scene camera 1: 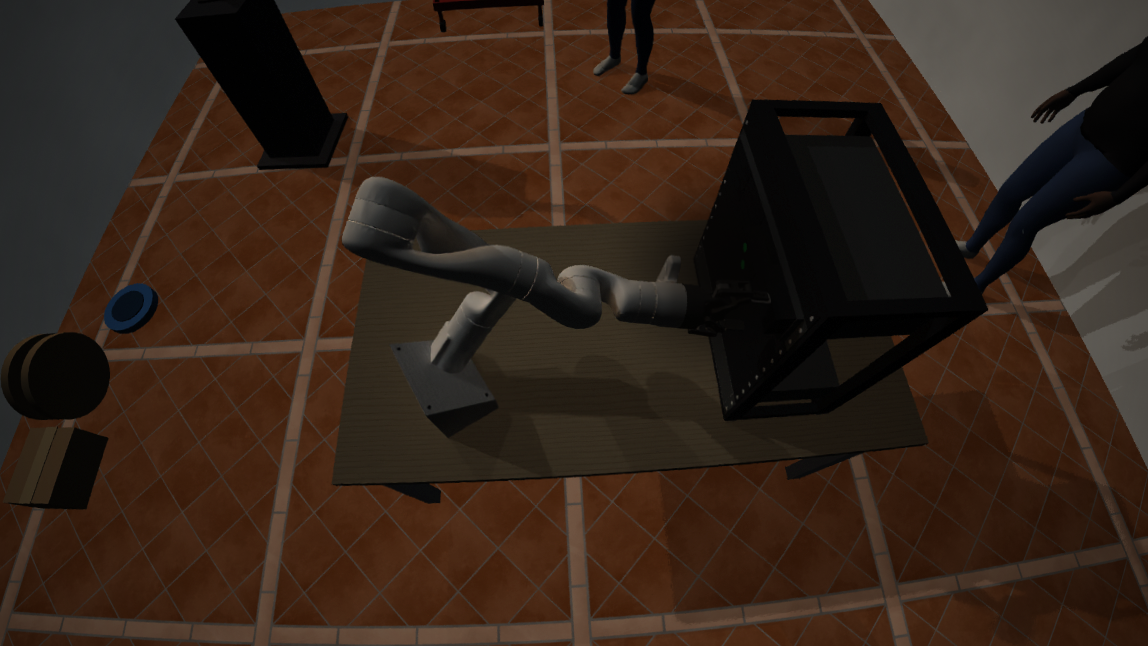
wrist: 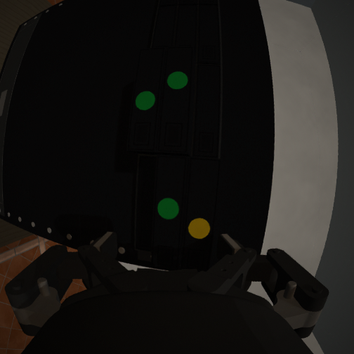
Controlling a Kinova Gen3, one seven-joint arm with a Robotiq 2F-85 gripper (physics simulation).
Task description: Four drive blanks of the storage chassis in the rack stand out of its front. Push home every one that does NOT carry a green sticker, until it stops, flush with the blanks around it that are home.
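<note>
The storage chassis sits in the black rack, its front facing my gripper. In the wrist view two neighbouring blanks, one with a green sticker and one with another green sticker, look raised from the front. Below them are a blank with a green sticker and, right of it, a blank with a yellow sticker; how far these two stand out is too dark to tell. My gripper is open and empty, close to the rack front, its fingertips showing just below the lower stickers.
The rack stands on the wooden table, with the arm's base plate at the table's other end. A dark strip lies left of the lower green-stickered blank. Rail holes run along the rack front. A person stands behind the rack.
</note>
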